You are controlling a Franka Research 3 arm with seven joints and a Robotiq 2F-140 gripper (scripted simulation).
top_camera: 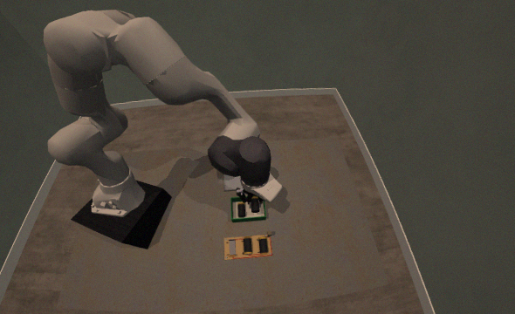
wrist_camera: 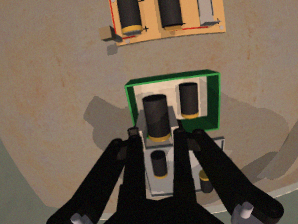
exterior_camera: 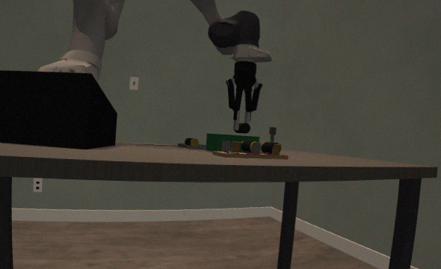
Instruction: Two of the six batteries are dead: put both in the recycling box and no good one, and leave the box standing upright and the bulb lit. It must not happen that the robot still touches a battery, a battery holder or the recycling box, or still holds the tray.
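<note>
The green recycling box is 90 mm below my hand and 30 mm behind it. The rest, counted from my hand: holder: 160 mm to the right, 100 mm below, 50 mm behind; bulb: 130 mm to the right, 40 mm ahead, 30 mm below; grey tray: 200 mm to the left, 100 mm below, 30 mm behind.
</note>
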